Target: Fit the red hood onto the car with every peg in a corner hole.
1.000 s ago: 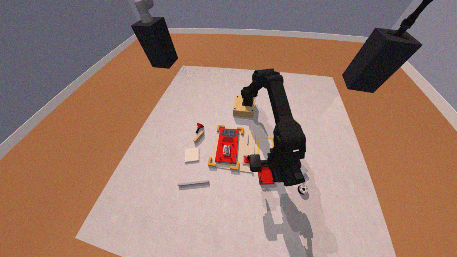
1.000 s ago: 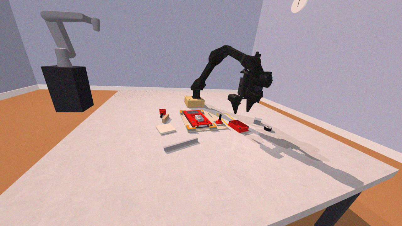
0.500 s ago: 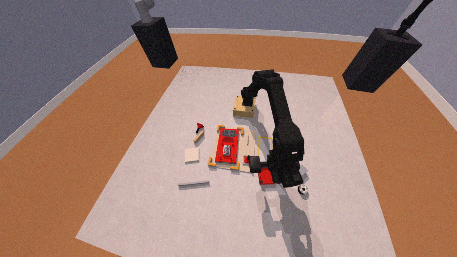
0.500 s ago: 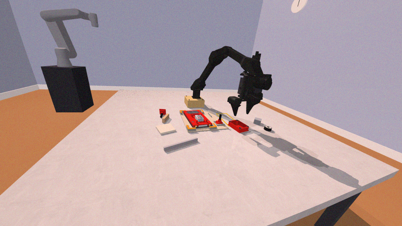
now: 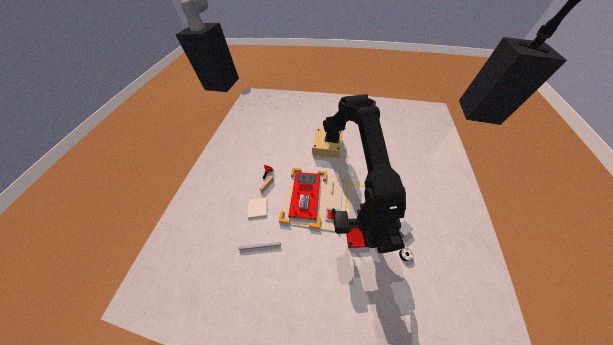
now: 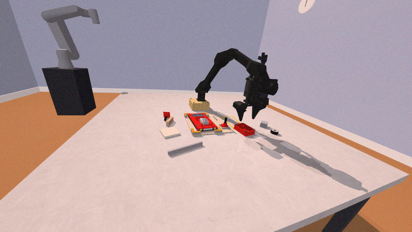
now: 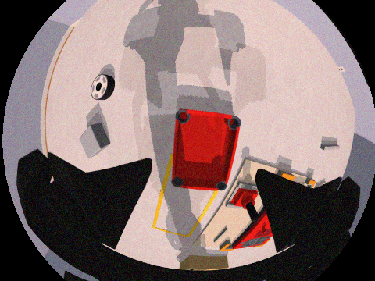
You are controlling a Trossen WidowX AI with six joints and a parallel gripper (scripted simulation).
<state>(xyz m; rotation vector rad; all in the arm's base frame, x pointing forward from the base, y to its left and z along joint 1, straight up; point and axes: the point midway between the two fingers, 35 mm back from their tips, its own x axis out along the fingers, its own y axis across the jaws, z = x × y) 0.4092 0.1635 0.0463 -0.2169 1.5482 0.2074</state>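
Right now my gripper tip is 6 cm above the red hood. From my gripper tip the other things lie so: grey block: 16 cm to the left, 5 cm below, 5 cm behind; black-and-white wheel: 17 cm to the left, 6 cm below, 3 cm ahead; grey engine block: 21 cm to the right, 7 cm behind, 4 cm below.
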